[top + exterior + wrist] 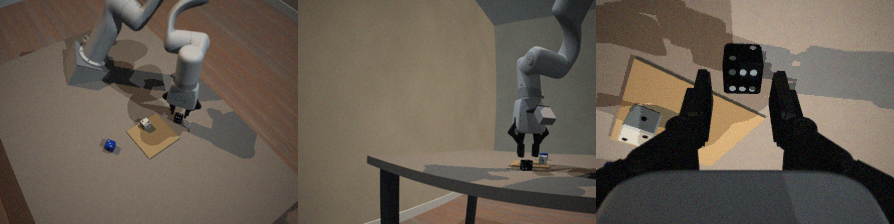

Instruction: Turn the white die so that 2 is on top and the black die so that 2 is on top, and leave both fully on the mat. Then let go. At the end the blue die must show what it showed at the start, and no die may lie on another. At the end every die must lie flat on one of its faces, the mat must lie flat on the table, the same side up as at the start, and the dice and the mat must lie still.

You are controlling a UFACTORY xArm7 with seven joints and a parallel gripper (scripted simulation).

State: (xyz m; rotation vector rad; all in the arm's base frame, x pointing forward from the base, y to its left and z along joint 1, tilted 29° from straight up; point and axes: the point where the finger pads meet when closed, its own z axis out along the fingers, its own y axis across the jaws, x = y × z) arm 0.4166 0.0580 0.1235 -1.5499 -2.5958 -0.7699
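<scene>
Now: the black die 40 mm below my hand. The rest, counted from my hand: blue die: 60 mm behind, 270 mm to the right, 40 mm below; then white die: 50 mm behind, 120 mm to the right, 40 mm below; then tan mat: 10 mm behind, 120 mm to the right, 60 mm below.
</scene>
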